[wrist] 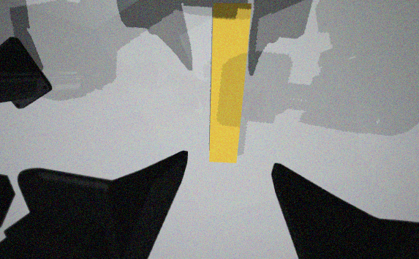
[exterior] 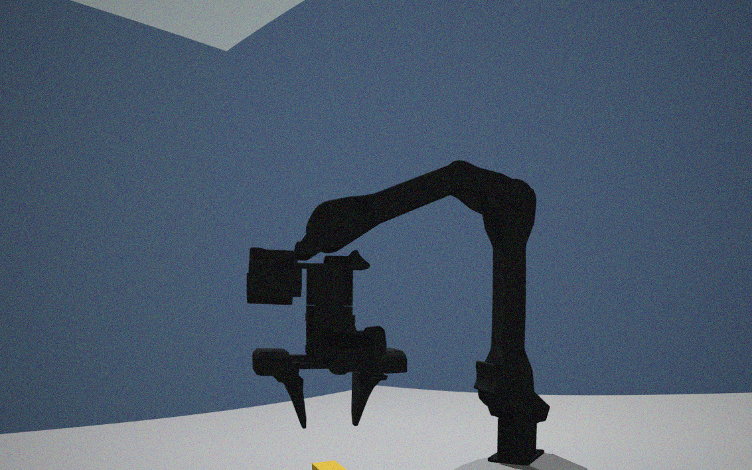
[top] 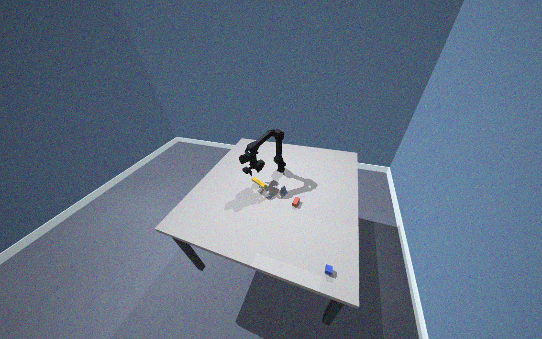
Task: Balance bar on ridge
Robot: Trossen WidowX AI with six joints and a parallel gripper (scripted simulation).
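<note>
Now: gripper tip 70 mm above the yellow bar, 40 mm to the right of it and 20 mm short of it. Round my gripper tip: red block (390 mm to the left, 140 mm ahead, 60 mm below); then blue block (660 mm to the left, 530 mm ahead, 60 mm below).
</note>
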